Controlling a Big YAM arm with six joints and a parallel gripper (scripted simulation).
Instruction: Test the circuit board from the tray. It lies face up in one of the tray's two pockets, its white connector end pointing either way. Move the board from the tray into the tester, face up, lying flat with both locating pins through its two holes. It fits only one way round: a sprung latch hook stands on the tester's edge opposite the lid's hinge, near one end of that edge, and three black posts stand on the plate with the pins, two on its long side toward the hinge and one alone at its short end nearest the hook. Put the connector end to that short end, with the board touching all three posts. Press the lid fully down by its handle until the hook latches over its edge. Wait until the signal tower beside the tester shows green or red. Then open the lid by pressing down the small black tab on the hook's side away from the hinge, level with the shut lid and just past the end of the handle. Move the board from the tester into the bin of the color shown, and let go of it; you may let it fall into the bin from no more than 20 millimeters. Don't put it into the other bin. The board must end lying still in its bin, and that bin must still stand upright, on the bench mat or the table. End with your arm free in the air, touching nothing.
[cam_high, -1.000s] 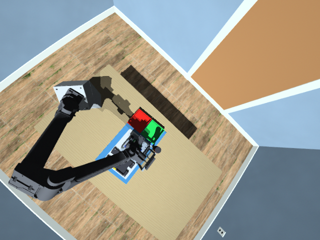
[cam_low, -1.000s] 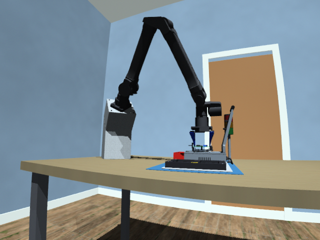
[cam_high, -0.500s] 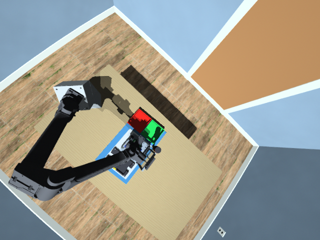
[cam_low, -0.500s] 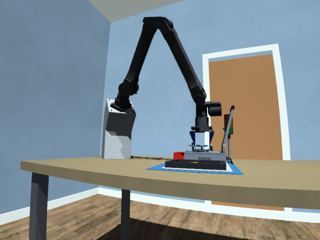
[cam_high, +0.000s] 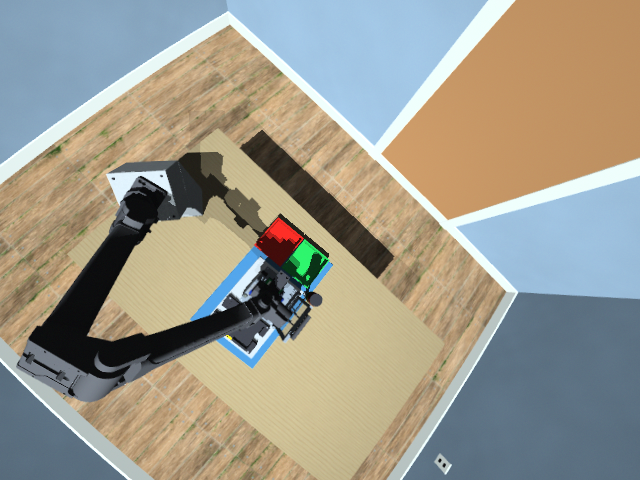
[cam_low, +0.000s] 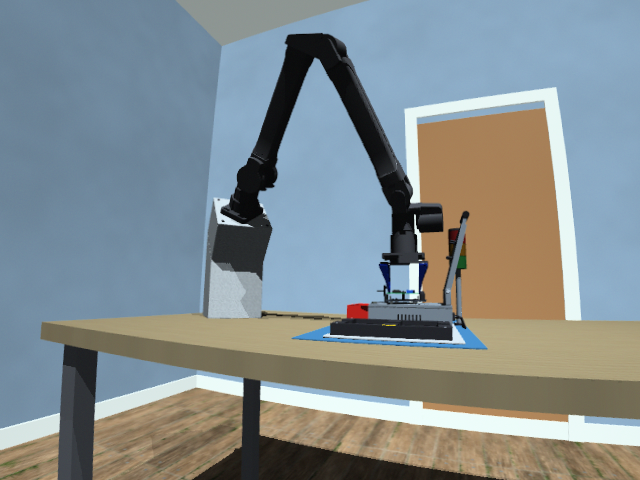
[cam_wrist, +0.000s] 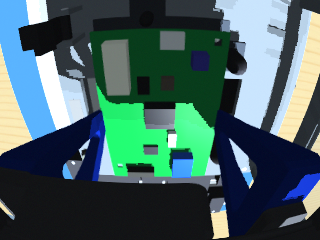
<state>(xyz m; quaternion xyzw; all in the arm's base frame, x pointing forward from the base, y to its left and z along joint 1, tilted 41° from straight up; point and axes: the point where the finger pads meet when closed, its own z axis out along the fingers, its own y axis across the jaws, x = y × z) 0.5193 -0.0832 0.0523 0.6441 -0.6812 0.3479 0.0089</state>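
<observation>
Right now my hand is right at the green circuit board. The rest, counted from my hand: black latch hook 70 mm to the left, 50 mm behind; tester plate 20 mm below, 10 mm to the left, 10 mm ahead; tester lid 120 mm ahead, 90 mm above, 20 mm to the right.
</observation>
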